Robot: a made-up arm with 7 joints. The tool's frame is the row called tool.
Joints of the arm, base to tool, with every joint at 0 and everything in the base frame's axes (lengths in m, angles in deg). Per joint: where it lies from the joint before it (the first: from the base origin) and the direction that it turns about. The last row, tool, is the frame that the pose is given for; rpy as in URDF.
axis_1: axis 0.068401 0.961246 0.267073 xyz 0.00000 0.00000 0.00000
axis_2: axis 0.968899 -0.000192 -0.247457 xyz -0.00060 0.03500 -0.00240
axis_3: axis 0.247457 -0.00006 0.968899 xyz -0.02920 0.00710 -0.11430
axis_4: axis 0.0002 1 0.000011 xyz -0.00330 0.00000 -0.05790
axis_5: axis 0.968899 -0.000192 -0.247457 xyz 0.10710 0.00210 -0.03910
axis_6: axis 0.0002 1 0.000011 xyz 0.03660 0.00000 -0.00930
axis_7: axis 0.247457 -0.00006 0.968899 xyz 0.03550 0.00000 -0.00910
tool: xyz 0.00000 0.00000 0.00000 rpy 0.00 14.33 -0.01
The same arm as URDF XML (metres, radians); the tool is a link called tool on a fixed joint. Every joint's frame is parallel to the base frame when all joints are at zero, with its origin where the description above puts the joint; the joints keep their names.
<robot name="arm">
  <joint name="tool_fixed" type="fixed">
    <parent link="link7"/>
    <child link="tool"/>
    <origin xyz="0.0000 0.0000 0.0000" rpy="0.0000 0.2501 -0.0002"/>
  </joint>
  <joint name="axis_7" type="continuous">
    <parent link="link6"/>
    <child link="link7"/>
    <origin xyz="0.0355 0.0000 -0.0091"/>
    <axis xyz="0.247497 -0.0001 0.968889"/>
  </joint>
  <joint name="axis_6" type="continuous">
    <parent link="link5"/>
    <child link="link6"/>
    <origin xyz="0.0366 0.0000 -0.0093"/>
    <axis xyz="0.0002 1 0"/>
  </joint>
  <joint name="axis_5" type="continuous">
    <parent link="link4"/>
    <child link="link5"/>
    <origin xyz="0.1071 0.0021 -0.0391"/>
    <axis xyz="0.968889 -0.0002 -0.247497"/>
  </joint>
  <joint name="axis_4" type="continuous">
    <parent link="link3"/>
    <child link="link4"/>
    <origin xyz="-0.0033 0.0000 -0.0579"/>
    <axis xyz="0.0002 1 0"/>
  </joint>
  <joint name="axis_3" type="continuous">
    <parent link="link2"/>
    <child link="link3"/>
    <origin xyz="-0.0292 0.0071 -0.1143"/>
    <axis xyz="0.247497 -0.0001 0.968889"/>
  </joint>
  <joint name="axis_2" type="continuous">
    <parent link="link1"/>
    <child link="link2"/>
    <origin xyz="-0.0006 0.0350 -0.0024"/>
    <axis xyz="0.968889 -0.0002 -0.247497"/>
  </joint>
  <joint name="axis_1" type="continuous">
    <parent link="base"/>
    <child link="link1"/>
    <origin xyz="0.0000 0.0000 0.0000"/>
    <axis xyz="0.068403 0.961235 0.26711"/>
  </joint>
  <link name="base"/>
  <link name="link1"/>
  <link name="link2"/>
  <link name="link3"/>
  <link name="link4"/>
  <link name="link5"/>
  <link name="link6"/>
  <link name="link7"/>
  <link name="tool"/>
</robot>

